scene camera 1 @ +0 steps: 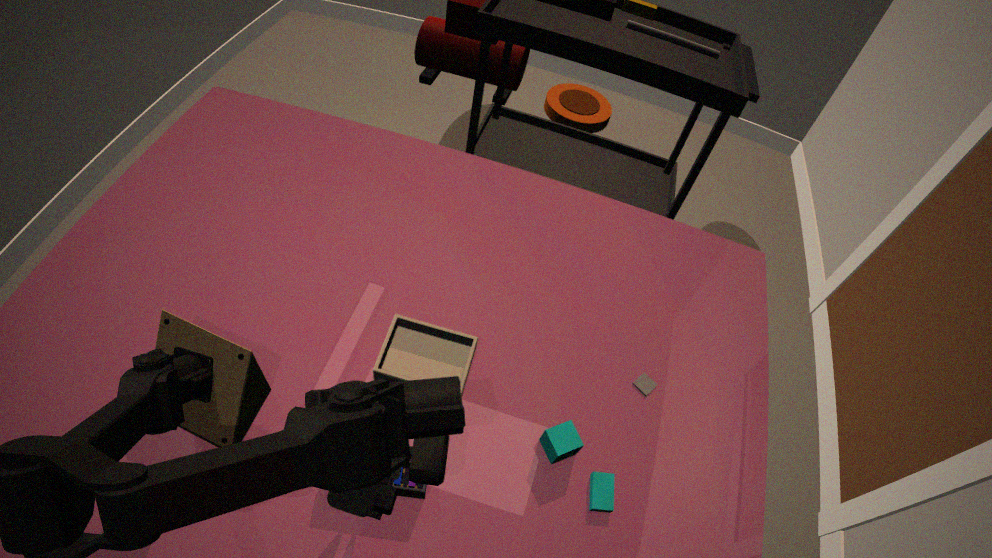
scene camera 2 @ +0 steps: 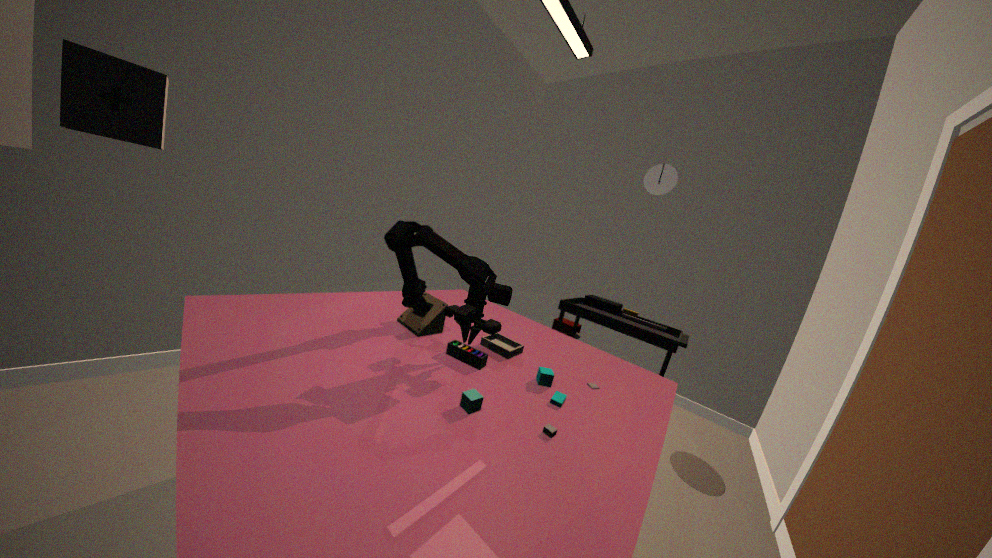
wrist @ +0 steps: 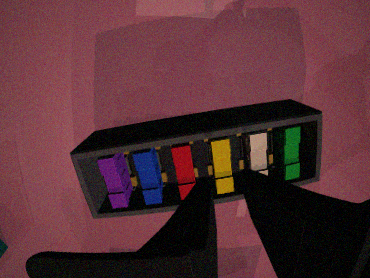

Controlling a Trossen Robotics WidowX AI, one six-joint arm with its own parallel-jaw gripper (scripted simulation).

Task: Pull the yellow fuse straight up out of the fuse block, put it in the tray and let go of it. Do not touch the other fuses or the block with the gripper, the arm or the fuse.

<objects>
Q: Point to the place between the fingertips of the gripper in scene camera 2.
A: At 466, 343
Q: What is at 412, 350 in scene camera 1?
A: A beige tray.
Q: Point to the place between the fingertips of the gripper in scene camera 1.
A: At 370, 466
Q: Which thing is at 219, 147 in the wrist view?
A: A yellow fuse.
</objects>
